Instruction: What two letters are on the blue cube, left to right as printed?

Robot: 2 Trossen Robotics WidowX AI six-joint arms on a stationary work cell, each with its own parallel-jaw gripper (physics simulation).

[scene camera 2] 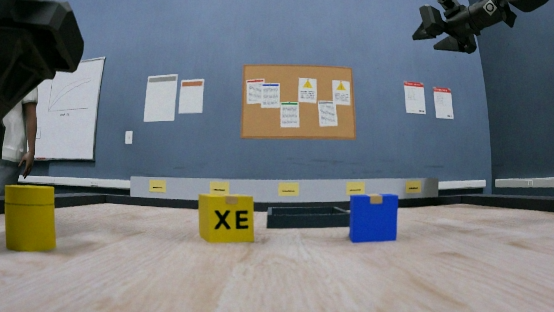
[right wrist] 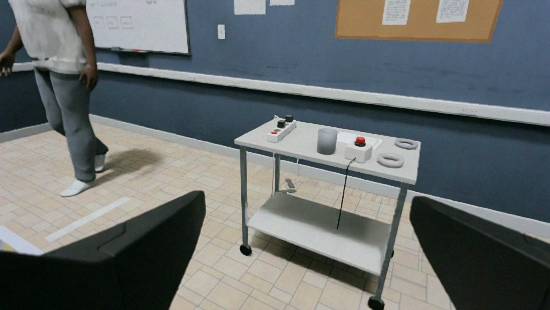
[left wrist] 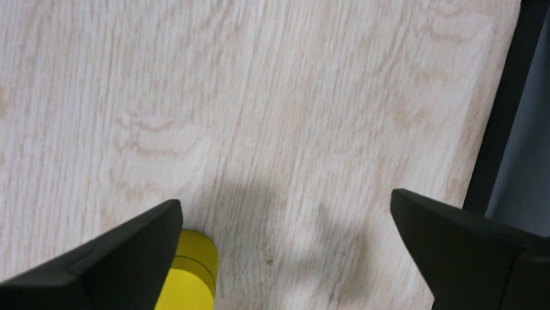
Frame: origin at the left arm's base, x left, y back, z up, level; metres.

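Seen in the pictures: left gripper, between the fingertips: (left wrist: pixel 286 204); right gripper, between the fingertips: (scene camera 2: pixel 423 43) (right wrist: pixel 306 204).
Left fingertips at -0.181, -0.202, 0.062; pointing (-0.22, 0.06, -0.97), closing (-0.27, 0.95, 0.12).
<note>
Pixels of each thing's middle, then the offset from my left fingertips to it, as dx, dy, dz.
- blue cube, middle of its body: (scene camera 2: pixel 372 216) +0.201, -0.332, -0.059
- yellow cube, middle of its body: (scene camera 2: pixel 224 217) +0.208, -0.182, -0.059
- dark tray, middle of its body: (scene camera 2: pixel 306 216) +0.363, -0.276, -0.073
- yellow cylinder, middle of its body: (left wrist: pixel 179 281) (scene camera 2: pixel 30 216) +0.074, -0.037, -0.057
A blue cube (scene camera 2: pixel 373 220) stands at the right of centre in the scene view. The face toward the camera is plain blue with a small tan patch at its top edge, and no letters show on it; its other sides are hidden. My left gripper (left wrist: pixel 286 204) is open with empty fingers over the table, and the blue cube does not show in its wrist view. My right gripper (scene camera 2: pixel 427 42) (right wrist: pixel 307 204) is open and empty, raised high at the upper right of the scene view and facing the room.
A yellow cube (scene camera 2: pixel 227 220) printed XE stands left of the blue cube. A dark tray (scene camera 2: pixel 308 221) lies behind, between them. A yellow cylinder (scene camera 2: pixel 30 220) (left wrist: pixel 192 270) stands at the far left. A dark edge (left wrist: pixel 492 140) borders the table. A cart (right wrist: pixel 320 240) and a person (right wrist: pixel 70 100) are beyond.
</note>
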